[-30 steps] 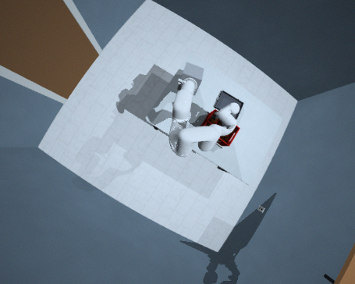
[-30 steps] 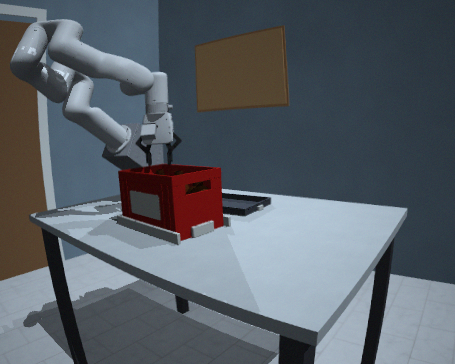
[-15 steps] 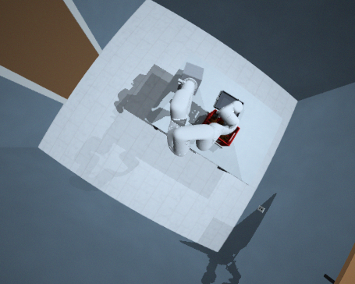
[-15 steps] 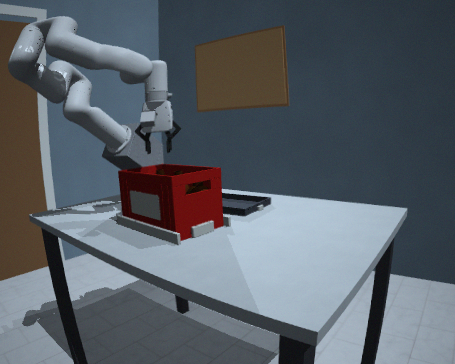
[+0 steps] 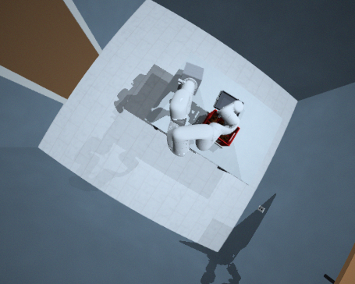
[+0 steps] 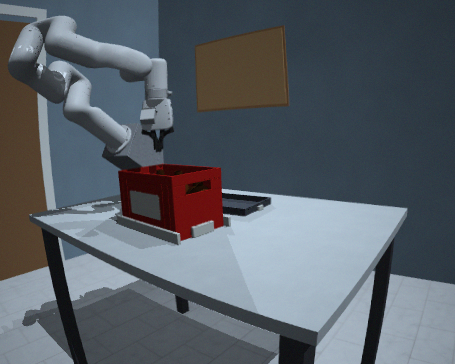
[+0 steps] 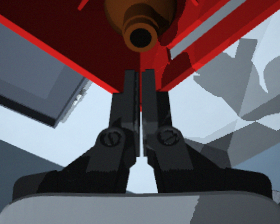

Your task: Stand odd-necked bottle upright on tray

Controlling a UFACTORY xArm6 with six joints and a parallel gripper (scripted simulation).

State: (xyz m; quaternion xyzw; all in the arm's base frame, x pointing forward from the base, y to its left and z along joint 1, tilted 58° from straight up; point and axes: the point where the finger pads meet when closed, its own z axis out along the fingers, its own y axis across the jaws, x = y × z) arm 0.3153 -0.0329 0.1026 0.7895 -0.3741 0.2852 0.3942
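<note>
Right now the red crate is 16 cm below my hand, 8 cm ahead of it and 6 cm to the right of it. The rest, counted from my hand: glass bottle (16 cm below); dark tray (23 cm to the left, 23 cm below, 12 cm ahead).
</note>
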